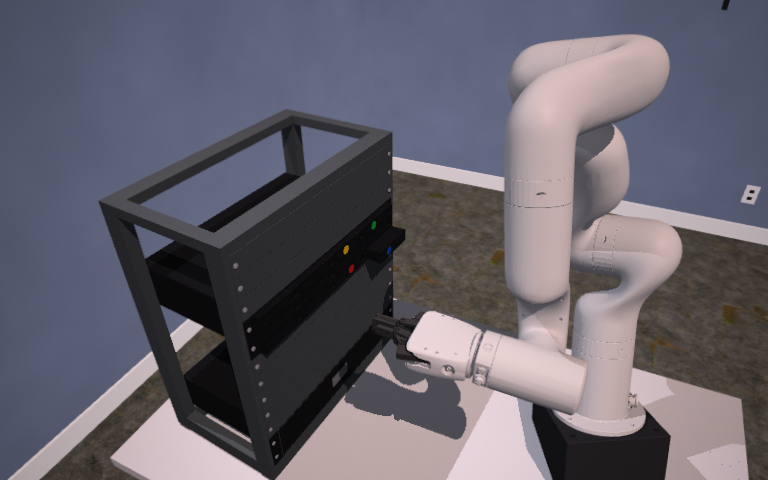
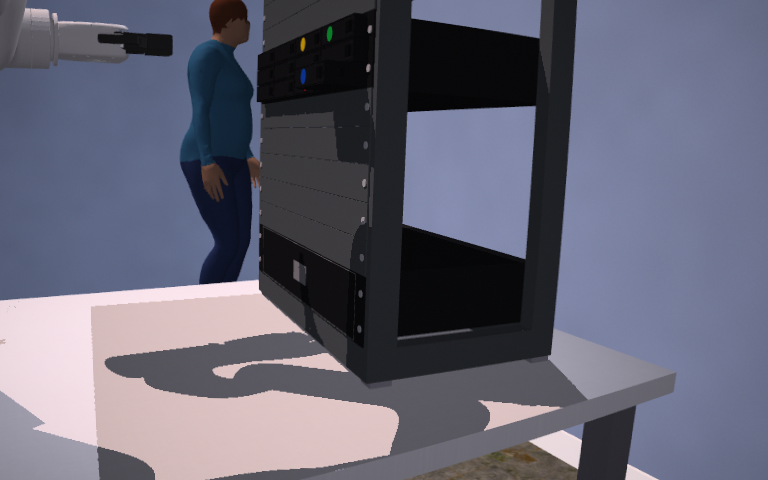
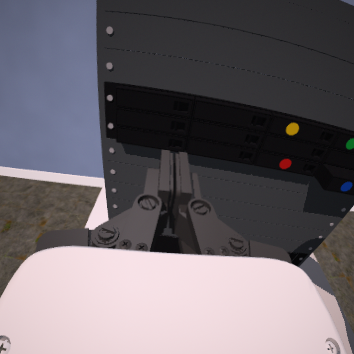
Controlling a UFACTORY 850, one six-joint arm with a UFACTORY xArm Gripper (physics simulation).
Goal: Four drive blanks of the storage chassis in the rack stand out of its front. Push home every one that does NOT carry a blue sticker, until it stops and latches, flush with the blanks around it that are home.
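The storage chassis is a black block with rows of drive blanks in the front of the dark rack. The blue-stickered blank stands well out, in the bottom row at the right end. The yellow sticker, green sticker and red sticker sit on blanks that look flush. The dark left blanks are hard to judge. My gripper is shut and empty, apart from the rack's front.
The rack stands on a pale table. A black unit with a light label is low in the rack. Plain filler panels with screws lie above and below the chassis. A person shows behind the rack.
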